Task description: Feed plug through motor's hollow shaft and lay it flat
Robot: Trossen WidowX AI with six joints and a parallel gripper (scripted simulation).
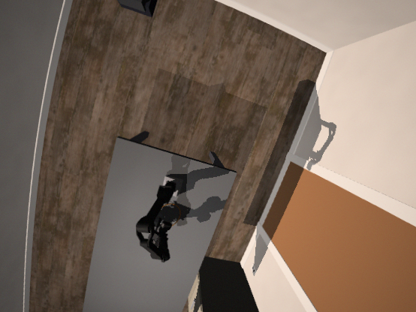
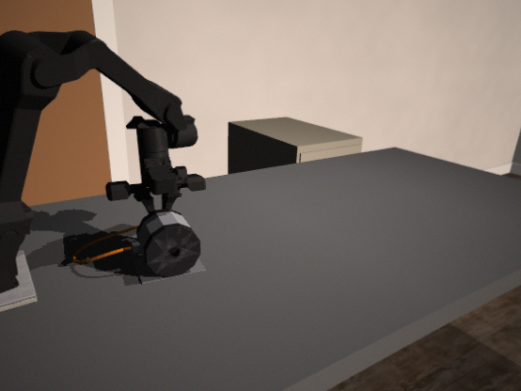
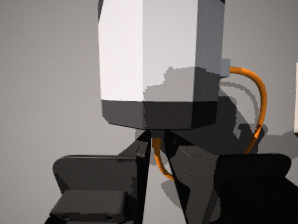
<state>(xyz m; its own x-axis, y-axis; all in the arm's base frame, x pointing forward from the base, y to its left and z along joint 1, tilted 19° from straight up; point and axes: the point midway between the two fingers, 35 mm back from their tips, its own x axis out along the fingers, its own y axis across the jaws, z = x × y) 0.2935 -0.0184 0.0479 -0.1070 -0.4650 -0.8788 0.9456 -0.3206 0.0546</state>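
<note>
My gripper is now 10 mm past the grey plug, 20 mm to the left of it and 40 mm above it. The rest, counted from my hand: thin grey plate (20 mm behind, 70 mm to the right, 90 mm below).
</note>
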